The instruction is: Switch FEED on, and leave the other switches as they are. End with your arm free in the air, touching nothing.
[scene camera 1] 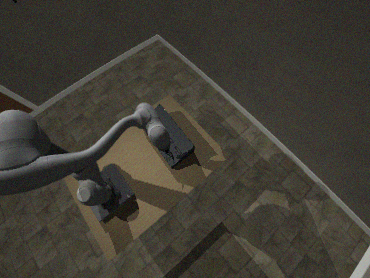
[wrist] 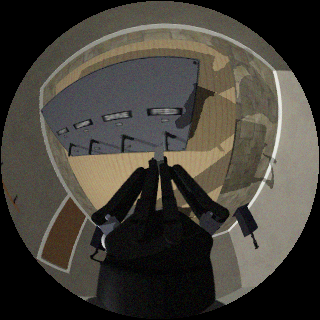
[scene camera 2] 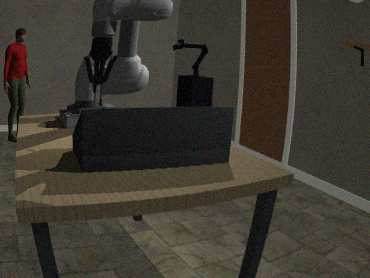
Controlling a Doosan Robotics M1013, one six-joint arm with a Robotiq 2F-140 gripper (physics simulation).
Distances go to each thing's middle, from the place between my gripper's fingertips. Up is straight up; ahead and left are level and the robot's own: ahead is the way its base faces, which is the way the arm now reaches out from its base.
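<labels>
My hand: 11 cm short of the dark grey switch panel (scene camera 2: 117, 139), 15 cm to the right of it, 9 cm above it.
</labels>
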